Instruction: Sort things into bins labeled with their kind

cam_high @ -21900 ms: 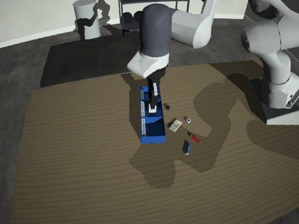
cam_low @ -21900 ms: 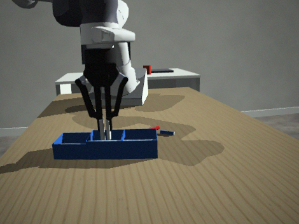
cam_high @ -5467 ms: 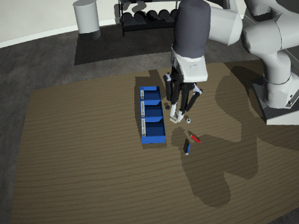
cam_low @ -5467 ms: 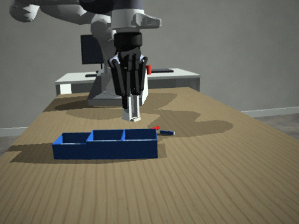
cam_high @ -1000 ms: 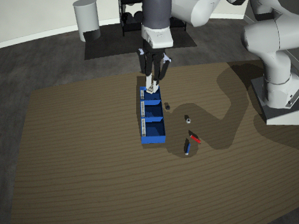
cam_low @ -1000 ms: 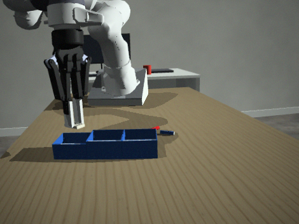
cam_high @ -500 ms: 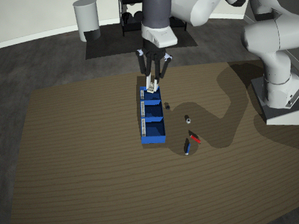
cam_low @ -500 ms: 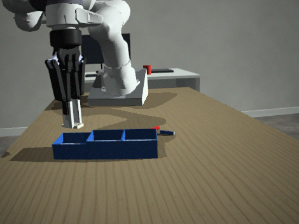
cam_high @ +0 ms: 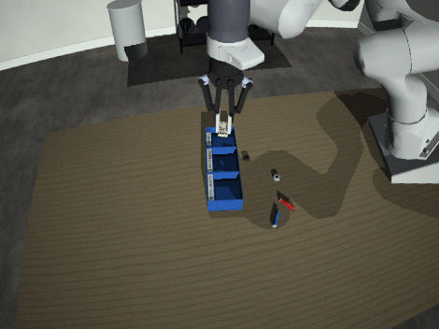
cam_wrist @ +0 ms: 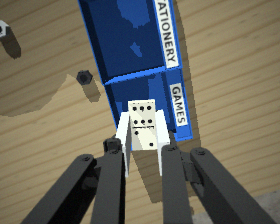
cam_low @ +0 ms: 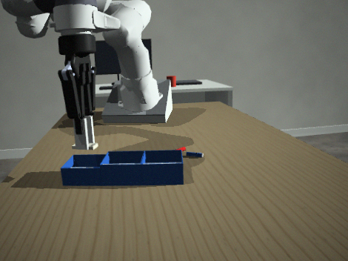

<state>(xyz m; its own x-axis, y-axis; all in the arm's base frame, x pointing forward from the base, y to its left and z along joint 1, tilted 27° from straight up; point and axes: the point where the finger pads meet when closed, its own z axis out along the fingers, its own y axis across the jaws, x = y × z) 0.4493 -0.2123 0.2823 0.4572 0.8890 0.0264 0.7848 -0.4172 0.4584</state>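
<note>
Now: hand 30 mm above the white domino. Also, from my hand: dark nut: 40 mm behind, 70 mm to the left, 100 mm below; then red marker: 60 mm behind, 250 mm to the left, 100 mm below; then white nut: 80 mm behind, 160 mm to the left, 100 mm below.
</note>
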